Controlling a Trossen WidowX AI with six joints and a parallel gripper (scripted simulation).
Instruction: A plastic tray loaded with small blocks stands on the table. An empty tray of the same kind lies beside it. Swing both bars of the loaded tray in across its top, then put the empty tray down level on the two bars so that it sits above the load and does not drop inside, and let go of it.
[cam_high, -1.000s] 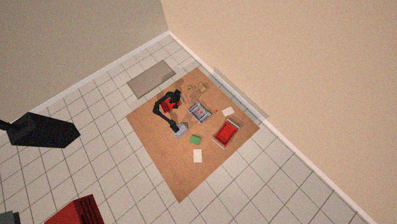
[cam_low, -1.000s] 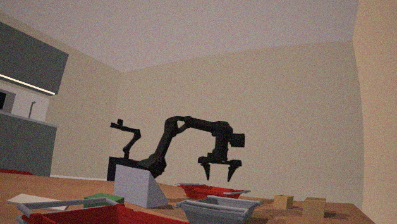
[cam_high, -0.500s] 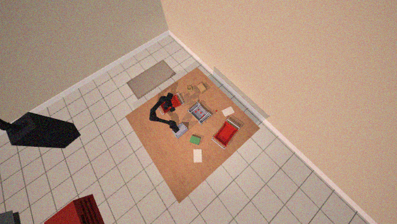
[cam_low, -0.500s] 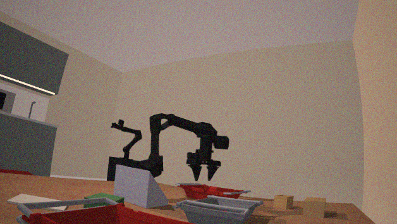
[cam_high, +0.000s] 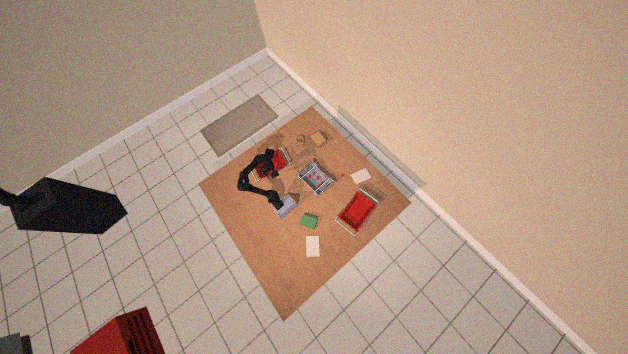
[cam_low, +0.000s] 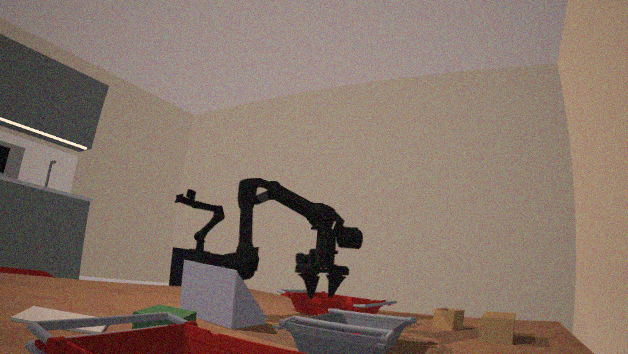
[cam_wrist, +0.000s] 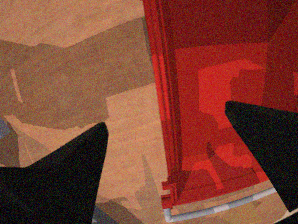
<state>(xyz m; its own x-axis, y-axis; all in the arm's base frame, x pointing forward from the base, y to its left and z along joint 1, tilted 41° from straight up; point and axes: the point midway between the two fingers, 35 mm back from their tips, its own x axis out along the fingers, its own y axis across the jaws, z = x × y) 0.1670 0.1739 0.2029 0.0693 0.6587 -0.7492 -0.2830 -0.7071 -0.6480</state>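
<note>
My gripper tip is 20 mm short of the red tray, 80 mm to the right of it and 20 mm above it. Round my gripper tip: green block (90 mm behind, 510 mm to the right, 40 mm below).
</note>
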